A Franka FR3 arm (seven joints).
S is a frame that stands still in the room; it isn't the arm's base.
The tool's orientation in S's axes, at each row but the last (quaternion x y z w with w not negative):
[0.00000, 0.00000, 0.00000, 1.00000]
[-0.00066, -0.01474, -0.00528, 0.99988]
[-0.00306, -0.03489, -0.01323, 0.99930]
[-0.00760, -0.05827, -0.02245, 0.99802]
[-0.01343, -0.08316, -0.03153, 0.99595]
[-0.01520, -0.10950, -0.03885, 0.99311]
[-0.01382, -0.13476, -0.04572, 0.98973]
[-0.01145, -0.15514, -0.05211, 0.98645]
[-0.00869, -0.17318, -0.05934, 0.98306]
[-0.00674, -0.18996, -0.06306, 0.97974]
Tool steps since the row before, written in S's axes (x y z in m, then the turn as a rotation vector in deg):
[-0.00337, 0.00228, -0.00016, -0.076, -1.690, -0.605]
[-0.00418, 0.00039, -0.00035, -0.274, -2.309, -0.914]
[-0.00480, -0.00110, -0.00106, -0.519, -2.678, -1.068]
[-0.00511, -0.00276, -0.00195, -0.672, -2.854, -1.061]
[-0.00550, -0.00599, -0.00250, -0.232, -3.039, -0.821]
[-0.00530, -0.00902, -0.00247, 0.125, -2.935, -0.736]
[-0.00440, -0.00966, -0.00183, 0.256, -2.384, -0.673]
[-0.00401, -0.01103, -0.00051, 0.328, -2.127, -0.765]
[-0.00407, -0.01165, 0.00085, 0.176, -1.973, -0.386]
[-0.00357, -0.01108, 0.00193, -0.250, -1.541, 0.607]
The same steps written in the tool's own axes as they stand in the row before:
[-0.00337, 0.00228, -0.00016, -0.076, -1.690, -0.605]
[-0.00419, 0.00035, -0.00023, -0.276, -2.311, -0.909]
[-0.00483, -0.00122, -0.00073, -0.522, -2.685, -1.048]
[-0.00518, -0.00297, -0.00139, -0.665, -2.868, -1.027]
[-0.00547, -0.00628, -0.00175, -0.181, -3.029, -0.868]
[-0.00503, -0.00936, -0.00161, 0.177, -2.899, -0.859]
[-0.00387, -0.01000, -0.00098, 0.272, -2.339, -0.811]
[-0.00286, -0.01139, 0.00031, 0.286, -2.075, -0.910]
[-0.00218, -0.01205, 0.00174, 0.257, -1.939, -0.497]
[-0.00122, -0.01142, 0.00270, 0.183, -1.554, 0.599]

